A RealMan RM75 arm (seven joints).
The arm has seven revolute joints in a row. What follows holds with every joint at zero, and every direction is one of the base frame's.
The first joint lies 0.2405 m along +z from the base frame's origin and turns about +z.
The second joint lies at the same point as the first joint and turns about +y.
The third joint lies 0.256 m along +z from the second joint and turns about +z.
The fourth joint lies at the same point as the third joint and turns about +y.
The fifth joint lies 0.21 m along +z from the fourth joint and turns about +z.
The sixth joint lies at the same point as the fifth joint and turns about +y.
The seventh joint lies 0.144 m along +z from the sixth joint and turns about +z.
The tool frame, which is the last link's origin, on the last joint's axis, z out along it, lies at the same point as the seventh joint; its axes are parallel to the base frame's.
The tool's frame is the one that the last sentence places.
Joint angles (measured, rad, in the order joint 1, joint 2, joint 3, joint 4, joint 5, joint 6, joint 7), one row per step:
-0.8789, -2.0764, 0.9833, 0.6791, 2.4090, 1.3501, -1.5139
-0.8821, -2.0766, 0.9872, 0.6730, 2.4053, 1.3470, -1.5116
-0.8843, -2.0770, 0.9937, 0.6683, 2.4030, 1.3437, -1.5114
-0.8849, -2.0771, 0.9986, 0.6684, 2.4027, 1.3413, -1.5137
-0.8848, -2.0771, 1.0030, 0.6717, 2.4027, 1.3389, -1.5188
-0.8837, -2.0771, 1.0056, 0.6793, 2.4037, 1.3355, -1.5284
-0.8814, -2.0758, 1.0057, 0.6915, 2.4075, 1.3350, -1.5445
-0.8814, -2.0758, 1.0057, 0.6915, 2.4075, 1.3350, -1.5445
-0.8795, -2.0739, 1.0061, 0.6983, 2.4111, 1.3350, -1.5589
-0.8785, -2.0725, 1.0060, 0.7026, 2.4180, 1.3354, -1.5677
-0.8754, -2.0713, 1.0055, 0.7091, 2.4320, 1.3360, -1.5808
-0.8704, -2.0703, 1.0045, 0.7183, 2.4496, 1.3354, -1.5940
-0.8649, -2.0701, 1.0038, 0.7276, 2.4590, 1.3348, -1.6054
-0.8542, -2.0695, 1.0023, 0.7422, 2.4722, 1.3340, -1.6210
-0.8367, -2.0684, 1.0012, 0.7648, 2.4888, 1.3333, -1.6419
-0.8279, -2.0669, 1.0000, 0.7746, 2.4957, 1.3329, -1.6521
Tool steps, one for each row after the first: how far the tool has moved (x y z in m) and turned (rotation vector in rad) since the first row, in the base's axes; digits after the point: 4 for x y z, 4 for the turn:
0.0008, -0.0001, -0.0014, -0.0032, -0.0007, -0.0029
0.0013, -0.0003, -0.0029, -0.0067, 0.0015, -0.0051
0.0016, -0.0002, -0.0033, -0.0068, 0.0045, -0.0061
0.0020, 0.0003, -0.0032, -0.0041, 0.0072, -0.0057
0.0027, 0.0014, -0.0022, 0.0039, 0.0092, -0.0024
0.0030, 0.0030, 0.0003, 0.0149, 0.0119, 0.0064
0.0030, 0.0030, 0.0003, 0.0149, 0.0119, 0.0064
0.0025, 0.0039, 0.0022, 0.0219, 0.0150, 0.0169
0.0016, 0.0044, 0.0036, 0.0259, 0.0214, 0.0230
-0.0007, 0.0047, 0.0054, 0.0311, 0.0339, 0.0334
-0.0038, 0.0051, 0.0077, 0.0393, 0.0495, 0.0438
-0.0058, 0.0054, 0.0095, 0.0474, 0.0570, 0.0534
-0.0097, 0.0054, 0.0126, 0.0604, 0.0675, 0.0686
-0.0155, 0.0050, 0.0172, 0.0796, 0.0813, 0.0897
-0.0186, 0.0049, 0.0198, 0.0894, 0.0870, 0.1016

